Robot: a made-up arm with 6 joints. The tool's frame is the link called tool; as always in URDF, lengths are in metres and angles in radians. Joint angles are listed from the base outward.
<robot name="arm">
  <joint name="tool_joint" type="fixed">
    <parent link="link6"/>
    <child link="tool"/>
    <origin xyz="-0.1 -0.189 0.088"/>
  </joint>
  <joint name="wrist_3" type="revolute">
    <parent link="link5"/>
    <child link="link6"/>
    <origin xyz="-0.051 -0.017 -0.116"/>
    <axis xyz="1 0 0"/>
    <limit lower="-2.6" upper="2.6"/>
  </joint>
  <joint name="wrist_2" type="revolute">
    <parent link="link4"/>
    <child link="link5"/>
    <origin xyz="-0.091 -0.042 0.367"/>
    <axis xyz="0 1 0"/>
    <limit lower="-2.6" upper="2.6"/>
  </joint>
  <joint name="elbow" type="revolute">
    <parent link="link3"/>
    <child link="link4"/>
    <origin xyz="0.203 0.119 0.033"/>
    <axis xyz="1 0 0"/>
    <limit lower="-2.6" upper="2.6"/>
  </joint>
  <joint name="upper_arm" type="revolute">
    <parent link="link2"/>
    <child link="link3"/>
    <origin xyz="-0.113 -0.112 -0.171"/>
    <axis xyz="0 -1 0"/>
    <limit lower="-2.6" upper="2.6"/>
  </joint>
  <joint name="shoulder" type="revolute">
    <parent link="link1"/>
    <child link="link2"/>
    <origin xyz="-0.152 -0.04 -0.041"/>
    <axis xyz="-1 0 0"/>
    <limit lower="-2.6" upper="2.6"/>
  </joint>
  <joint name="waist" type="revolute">
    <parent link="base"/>
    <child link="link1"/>
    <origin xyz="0 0 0.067"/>
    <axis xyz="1 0 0"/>
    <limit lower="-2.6" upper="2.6"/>
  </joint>
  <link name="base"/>
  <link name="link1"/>
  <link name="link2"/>
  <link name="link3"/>
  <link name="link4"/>
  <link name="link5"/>
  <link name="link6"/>
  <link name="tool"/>
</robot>
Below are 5 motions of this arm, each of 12 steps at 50 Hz.
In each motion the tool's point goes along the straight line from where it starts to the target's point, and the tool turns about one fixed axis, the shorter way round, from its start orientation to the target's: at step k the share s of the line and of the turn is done. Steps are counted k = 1, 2, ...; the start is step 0. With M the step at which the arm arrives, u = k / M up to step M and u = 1 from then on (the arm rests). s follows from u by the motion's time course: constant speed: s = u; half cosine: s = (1 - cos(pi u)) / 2; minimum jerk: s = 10 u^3 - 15 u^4 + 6 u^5.
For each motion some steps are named. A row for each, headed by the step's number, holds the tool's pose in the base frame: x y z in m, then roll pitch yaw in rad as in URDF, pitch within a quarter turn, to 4 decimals.
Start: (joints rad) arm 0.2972 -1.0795 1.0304 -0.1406 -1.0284 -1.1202
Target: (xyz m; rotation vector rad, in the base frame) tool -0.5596 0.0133 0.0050 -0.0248 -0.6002 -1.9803
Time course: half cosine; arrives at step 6
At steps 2, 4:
2: -0.5646 0.0131 -0.0035 0.4607 -0.2873 -2.0778
4: -0.5613 0.0132 0.0022 0.4391 -0.2791 -2.0863

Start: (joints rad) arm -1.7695 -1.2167 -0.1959 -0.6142 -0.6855 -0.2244
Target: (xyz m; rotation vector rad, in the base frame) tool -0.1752 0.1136 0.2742 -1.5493 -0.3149 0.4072
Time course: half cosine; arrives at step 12
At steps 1, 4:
1: -0.2006 0.0694 0.3043 -1.3854 -0.1093 0.5239
4: -0.1946 0.0799 0.2972 -1.4275 -0.0685 0.5115

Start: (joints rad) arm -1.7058 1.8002 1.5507 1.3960 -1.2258 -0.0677
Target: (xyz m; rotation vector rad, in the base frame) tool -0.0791 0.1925 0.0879 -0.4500 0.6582 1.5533
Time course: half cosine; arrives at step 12
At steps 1, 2, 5, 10, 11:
1: -0.0965 0.2341 0.1145 -0.0072 0.7063 1.7771
2: -0.0956 0.2320 0.1132 0.0025 0.7055 1.7731
5: -0.0902 0.2192 0.1050 0.0614 0.7009 1.7484
10: -0.0803 0.1953 0.0897 0.1704 0.6955 1.7021
11: -0.0794 0.1932 0.0884 0.1801 0.6952 1.6979

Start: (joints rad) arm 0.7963 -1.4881 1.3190 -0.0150 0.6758 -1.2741
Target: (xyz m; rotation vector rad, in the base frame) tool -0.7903 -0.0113 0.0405 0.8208 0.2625 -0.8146
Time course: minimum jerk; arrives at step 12
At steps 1, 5, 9, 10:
1: -0.7999 -0.0032 -0.0139 0.8922 0.4118 -0.5105
5: -0.7966 -0.0060 0.0048 0.8245 0.4544 -0.5632
9: -0.7913 -0.0105 0.0348 0.7073 0.5156 -0.6569
10: -0.7906 -0.0110 0.0386 0.6921 0.5225 -0.6693

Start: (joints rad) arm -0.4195 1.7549 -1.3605 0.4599 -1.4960 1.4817
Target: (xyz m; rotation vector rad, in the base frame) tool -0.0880 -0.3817 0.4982 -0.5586 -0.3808 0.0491
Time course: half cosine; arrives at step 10
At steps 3, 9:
3: -0.0584 -0.3660 0.5257 -0.6657 -0.3147 0.3265
9: -0.0871 -0.3812 0.4990 -0.5954 -0.3452 0.1630

